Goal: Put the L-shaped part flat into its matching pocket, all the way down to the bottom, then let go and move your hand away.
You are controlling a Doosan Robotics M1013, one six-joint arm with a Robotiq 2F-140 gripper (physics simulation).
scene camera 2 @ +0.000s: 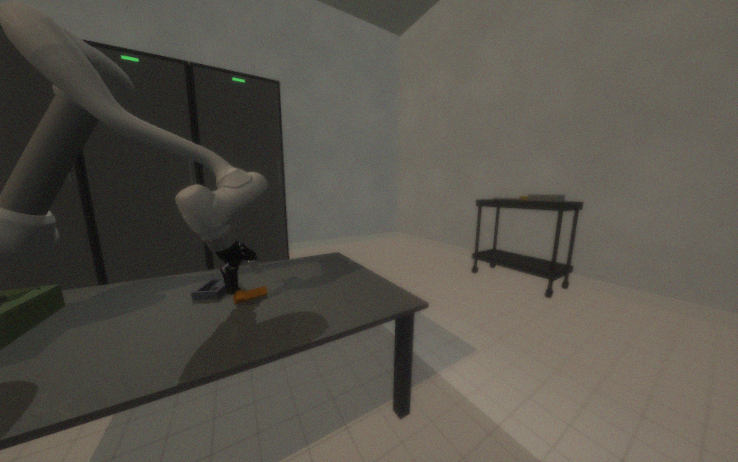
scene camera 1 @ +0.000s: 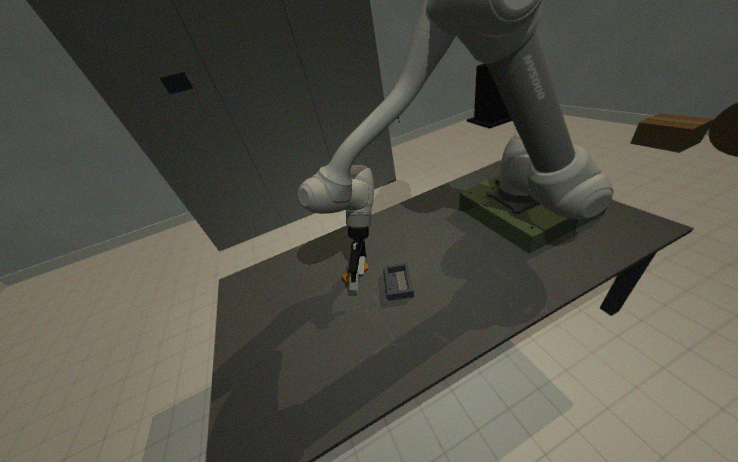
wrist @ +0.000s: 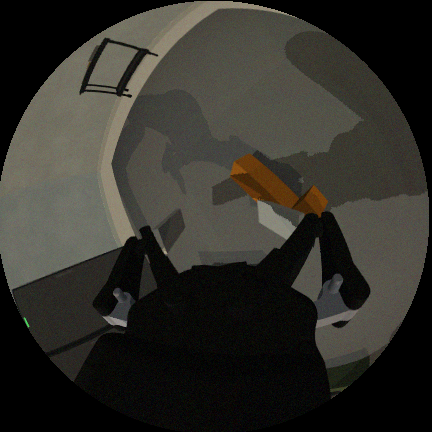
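Where they show: gripper, fingertip midpoint: (scene camera 2: 253,282) (scene camera 1: 357,281) (wrist: 218,214); arm's base, link origin: (scene camera 1: 518,196).
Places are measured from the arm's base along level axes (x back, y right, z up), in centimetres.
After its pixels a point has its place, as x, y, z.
Observation:
The orange L-shaped part (scene camera 1: 365,266) @[-70.1, 1.7, -6.1] (scene camera 2: 250,295) @[-74.7, 3.3, -6.6] (wrist: 272,182) @[-75.5, 2.8, -6.2] lies on the table, outside the pocket tray. My gripper (scene camera 1: 357,278) @[-75.6, -5.2, -5.0] (scene camera 2: 237,280) (wrist: 218,214) @[-75.6, -5.2, -5.0] is open and low over the table at the part, with nothing between its fingers. In the wrist view the right fingertip overlaps the part's near edge, and the left fingertip stands well apart from it. I cannot tell whether a finger touches the part. The dark grey tray (scene camera 1: 391,286) @[-65.1, -13.3, -5.4] (scene camera 2: 204,297) @[-59.1, -4.2, -7.5] with the pocket stands beside the gripper. The tray does not show in the wrist view.
The dark table (scene camera 1: 326,381) @[-94.7, -32.7, -9.0] (scene camera 2: 163,337) @[-52.8, 16.6, -9.0] carries the green base block (scene camera 1: 501,224) @[-14.5, -7.7, -3.5] (scene camera 2: 32,313) @[-14.6, -6.4, -4.9] under the arm. Tall dark cabinets (scene camera 1: 245,108) (scene camera 2: 239,163) stand beyond the table. A black trolley (scene camera 2: 571,205) (wrist: 133,71) stands apart from the table.

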